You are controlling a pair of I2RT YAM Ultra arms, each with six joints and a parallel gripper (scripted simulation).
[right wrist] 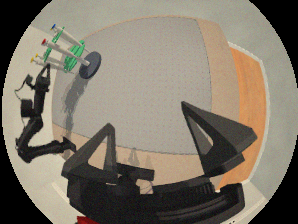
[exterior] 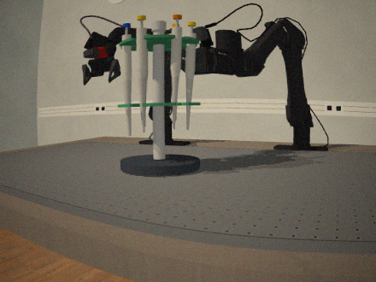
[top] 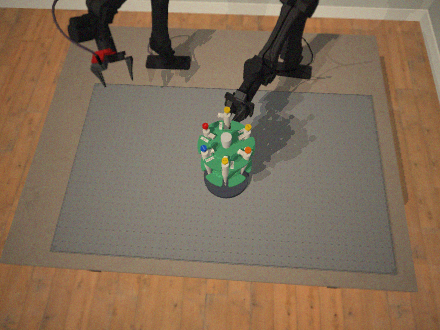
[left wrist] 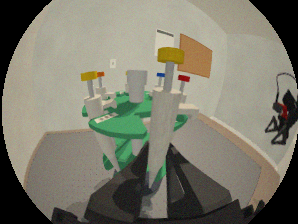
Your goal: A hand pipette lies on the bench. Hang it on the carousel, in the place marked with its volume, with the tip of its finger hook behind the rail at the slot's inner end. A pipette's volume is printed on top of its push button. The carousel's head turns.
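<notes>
Right now the pipette is 2 cm below my left hand and 1 cm to the right of it.
</notes>
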